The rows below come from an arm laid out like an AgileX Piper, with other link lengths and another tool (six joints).
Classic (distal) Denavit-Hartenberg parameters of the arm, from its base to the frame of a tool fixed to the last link. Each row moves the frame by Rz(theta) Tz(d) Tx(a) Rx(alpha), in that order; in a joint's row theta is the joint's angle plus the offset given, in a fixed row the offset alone. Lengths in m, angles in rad.
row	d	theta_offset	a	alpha
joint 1	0.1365	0.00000	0.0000	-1.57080
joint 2	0.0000	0.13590	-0.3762	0.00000
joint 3	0.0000	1.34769	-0.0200	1.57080
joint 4	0.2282	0.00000	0.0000	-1.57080
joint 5	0.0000	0.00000	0.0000	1.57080
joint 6	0.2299	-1.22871	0.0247	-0.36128
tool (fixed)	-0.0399	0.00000	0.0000	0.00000
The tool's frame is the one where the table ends.
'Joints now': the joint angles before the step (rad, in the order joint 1, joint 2, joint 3, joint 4, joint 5, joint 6). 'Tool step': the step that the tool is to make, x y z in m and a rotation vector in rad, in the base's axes. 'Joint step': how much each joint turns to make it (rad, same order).
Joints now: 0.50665 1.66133 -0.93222 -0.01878 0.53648 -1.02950
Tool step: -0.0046 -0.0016 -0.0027 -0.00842 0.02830 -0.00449
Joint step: 0.00067 0.00010 -0.00084 0.00839 0.02957 -0.00022
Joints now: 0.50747 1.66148 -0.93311 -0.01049 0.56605 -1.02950
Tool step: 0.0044 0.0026 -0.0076 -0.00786 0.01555 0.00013
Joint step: 0.00002 0.02813 -0.01022 0.00127 -0.00051 -0.00094
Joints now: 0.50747 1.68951 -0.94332 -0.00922 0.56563 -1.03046
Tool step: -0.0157 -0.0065 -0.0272 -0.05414 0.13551 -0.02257
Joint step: 0.00134 0.04612 0.01227 0.01997 0.08634 0.01170
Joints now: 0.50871 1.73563 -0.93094 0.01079 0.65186 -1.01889
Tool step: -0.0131 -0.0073 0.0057 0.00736 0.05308 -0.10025
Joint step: 0.00016 -0.02796 -0.00195 0.01982 0.07153 0.09021
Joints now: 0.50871 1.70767 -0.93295 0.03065 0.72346 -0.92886
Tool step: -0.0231 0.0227 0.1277 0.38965 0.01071 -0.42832
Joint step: 0.00001 -0.22361 -0.24109 0.25882 0.23256 0.36387
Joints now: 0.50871 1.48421 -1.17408 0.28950 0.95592 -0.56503
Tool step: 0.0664 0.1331 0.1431 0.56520 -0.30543 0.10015
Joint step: 0.08493 0.15601 -0.43002 0.48072 -0.22286 -0.24313
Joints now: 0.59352 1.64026 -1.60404 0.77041 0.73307 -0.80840
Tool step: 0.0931 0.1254 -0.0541 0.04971 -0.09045 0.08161
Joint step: 0.08696 0.43042 -0.40962 0.09099 -0.08792 -0.13588
